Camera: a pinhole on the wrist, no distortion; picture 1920 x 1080 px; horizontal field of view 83.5 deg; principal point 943.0 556.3 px. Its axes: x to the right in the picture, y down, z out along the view. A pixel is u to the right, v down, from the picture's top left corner.
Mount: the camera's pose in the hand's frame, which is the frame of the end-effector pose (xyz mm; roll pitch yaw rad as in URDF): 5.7 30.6 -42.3 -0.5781 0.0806 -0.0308
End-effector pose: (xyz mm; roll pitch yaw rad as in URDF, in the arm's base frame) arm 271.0 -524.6 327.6 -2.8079 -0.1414 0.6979
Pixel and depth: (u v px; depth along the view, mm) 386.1 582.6 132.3
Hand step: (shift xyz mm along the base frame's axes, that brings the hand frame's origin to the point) 22.2 -83.1 -109.3
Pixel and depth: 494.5 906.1 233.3
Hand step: 75.8 -162.0 -194.2
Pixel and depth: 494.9 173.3 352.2
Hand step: -40.2 -41.8 -365.1
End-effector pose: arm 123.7 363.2 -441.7 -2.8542 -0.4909 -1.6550
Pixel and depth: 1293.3 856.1 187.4
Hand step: -155.0 -119.0 -73.6
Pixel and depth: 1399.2 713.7 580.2
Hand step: -326.5 -461.9 -279.9
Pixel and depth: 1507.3 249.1 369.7
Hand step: -74.6 -357.3 -185.6
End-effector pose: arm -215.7 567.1 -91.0 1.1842 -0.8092 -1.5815
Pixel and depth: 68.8 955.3 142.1
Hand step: 8.0 187.7 43.1
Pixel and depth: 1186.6 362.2 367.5
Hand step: -206.0 114.6 274.1
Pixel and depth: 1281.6 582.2 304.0
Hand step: -108.8 101.9 270.9
